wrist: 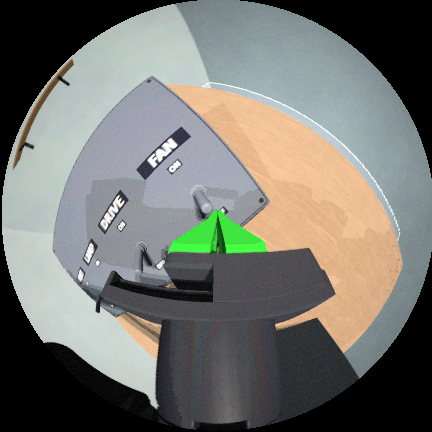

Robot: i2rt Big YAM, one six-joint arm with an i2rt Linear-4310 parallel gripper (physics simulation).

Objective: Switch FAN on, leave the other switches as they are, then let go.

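Places are measured from the arm's base along level axes (x right, y ahead, z up), in metres.
Where they show: gripper, fingertip midpoint: [217,214].
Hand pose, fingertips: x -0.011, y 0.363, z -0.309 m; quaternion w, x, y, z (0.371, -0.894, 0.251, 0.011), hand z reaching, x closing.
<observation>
Each offset is from my fingertips to the centre of the thing. "spot": to the spot under its first point. Level surfaces: height alone.
A grey switch panel {dx -0.203, dy +0.074, dz -0.048 m} [105,160] fills the left of the wrist view. Its FAN label {dx -0.025, dy +0.103, dz +0.015 m} [163,153] is near the top, with an ON mark {spot: dx -0.020, dy +0.080, dz +0.002 m} [174,166] beside it. The FAN switch lever {dx -0.008, dy +0.024, dz +0.001 m} [203,200] leans away from the ON mark, toward the OFF side, whose mark is mostly hidden. My gripper [217,214] is shut and empty. Its green fingertips are just below and right of the lever's tip in the view; whether they touch it I cannot tell. The DRIVE switch lever {dx -0.125, dy -0.002, dz +0.000 m} [141,259] is at the lower left, partly in shadow.
The DRIVE label {dx -0.142, dy +0.078, dz +0.015 m} [113,212] and the LAMP label {dx -0.260, dy +0.052, dz +0.015 m} [89,253] are farther down the panel; another small label {dx -0.377, dy +0.026, dz +0.015 m} [81,275] is beyond them. The panel stands on a wooden table {dz -0.114 m} [320,200]. A brown bar [41,110] with dark pegs is at the far upper left.
</observation>
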